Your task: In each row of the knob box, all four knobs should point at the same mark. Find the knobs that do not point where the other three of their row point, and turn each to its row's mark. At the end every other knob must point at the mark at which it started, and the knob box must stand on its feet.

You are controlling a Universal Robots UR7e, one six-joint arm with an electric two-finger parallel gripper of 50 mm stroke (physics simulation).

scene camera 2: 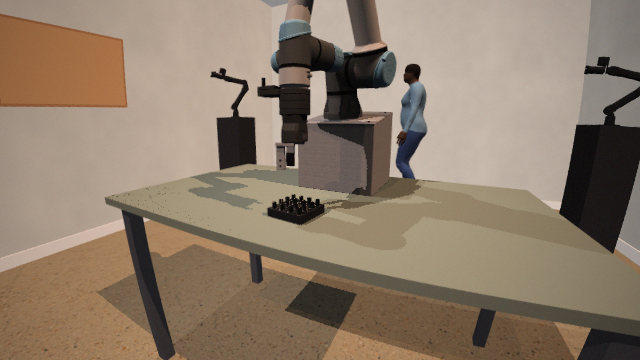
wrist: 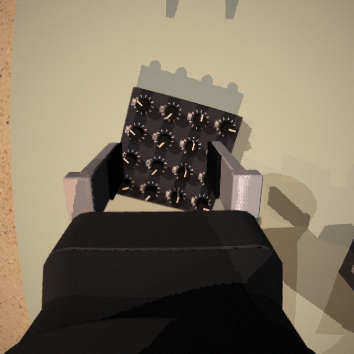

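Where they show: gripper, fingertip midpoint: (scene camera 2: 286, 167) (wrist: 164, 159); arm's base, origin of the base link: (scene camera 2: 342, 116).
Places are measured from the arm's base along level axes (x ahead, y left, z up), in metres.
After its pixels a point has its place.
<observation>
The black knob box (scene camera 2: 296, 212) @(x 0.444, y 0.019, z -0.241 m) (wrist: 172, 129) @(x 0.406, y -0.027, z -0.241 m) stands upright on the table, its 4x4 knobs facing up. In the wrist view, the leftmost line's upper three pointers slant up-left; its bottom knob (wrist: 126, 184) @(x 0.446, y 0.026, z -0.226 m), partly hidden by the left finger, seems to point differently. The second line's pointers slant down-left. The third line's run roughly up-down. In the rightmost line, the top knob (wrist: 226, 127) @(x 0.358, y -0.035, z -0.225 m) points right and the bottom knob (wrist: 202, 202) @(x 0.371, y 0.039, z -0.226 m) down-right; the two between are hidden or partly hidden by the right finger. My gripper (scene camera 2: 286, 164) @(x 0.412, y -0.024, z -0.138 m) (wrist: 164, 159) @(x 0.412, y -0.024, z -0.138 m) is open and empty, well above the table.
The table (scene camera 2: 450, 250) @(x 0.476, y 0.369, z -0.263 m) (wrist: 65, 65) @(x 0.519, y -0.082, z -0.263 m) bears the box. The robot's pedestal (scene camera 2: 337, 155) @(x 0.147, y 0.027, z -0.135 m) stands behind the box. Two black stands (scene camera 2: 237, 142) (scene camera 2: 595, 180) with small arms flank the table. A person (scene camera 2: 414, 112) stands behind it. The table's edge shows at the left in the wrist view.
</observation>
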